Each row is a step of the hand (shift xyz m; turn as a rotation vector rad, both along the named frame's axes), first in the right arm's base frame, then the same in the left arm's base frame.
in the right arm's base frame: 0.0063 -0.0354 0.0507 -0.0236 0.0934 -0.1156
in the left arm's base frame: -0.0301 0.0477 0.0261 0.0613 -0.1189 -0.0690
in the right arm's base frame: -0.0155 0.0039 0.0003 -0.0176 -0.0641 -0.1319
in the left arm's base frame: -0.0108 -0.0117 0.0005 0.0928 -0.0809 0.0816
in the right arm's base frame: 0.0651 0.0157 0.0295 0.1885 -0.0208 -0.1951
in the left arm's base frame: 0.0195 0.0604 -0.0363 0.2718 0.0093 -0.0089
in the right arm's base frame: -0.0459 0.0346 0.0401 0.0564 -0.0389 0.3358
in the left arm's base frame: -0.0636 -0.0155 -0.0251 -0.2088 0.2712 -0.0180
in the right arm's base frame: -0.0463 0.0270 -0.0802 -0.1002 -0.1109 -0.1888
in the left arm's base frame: 0.0264 -0.0927 -0.0036 0.0852 -0.1628 0.1556
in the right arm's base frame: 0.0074 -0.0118 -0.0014 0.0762 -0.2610 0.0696
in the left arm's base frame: 0.0071 0.0076 0.0094 0.0242 0.1727 0.2199
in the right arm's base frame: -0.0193 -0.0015 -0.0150 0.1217 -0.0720 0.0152
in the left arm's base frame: -0.0014 -0.0229 0.0085 0.0762 0.1153 0.0335
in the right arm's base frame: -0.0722 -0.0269 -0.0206 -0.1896 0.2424 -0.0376
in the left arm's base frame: -0.0297 -0.0564 0.0479 -0.1211 -0.2256 -0.1748
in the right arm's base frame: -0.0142 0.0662 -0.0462 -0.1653 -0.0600 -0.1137
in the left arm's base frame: 0.0185 -0.0590 -0.0538 -0.0187 -0.1733 0.1161
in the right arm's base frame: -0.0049 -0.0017 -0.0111 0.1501 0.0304 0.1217
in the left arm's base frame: 0.0052 -0.0102 0.0043 0.0056 0.1763 -0.0846
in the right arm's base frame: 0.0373 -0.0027 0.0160 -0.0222 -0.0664 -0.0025
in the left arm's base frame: 0.0130 0.0373 -0.0096 -0.0063 0.0016 0.0698
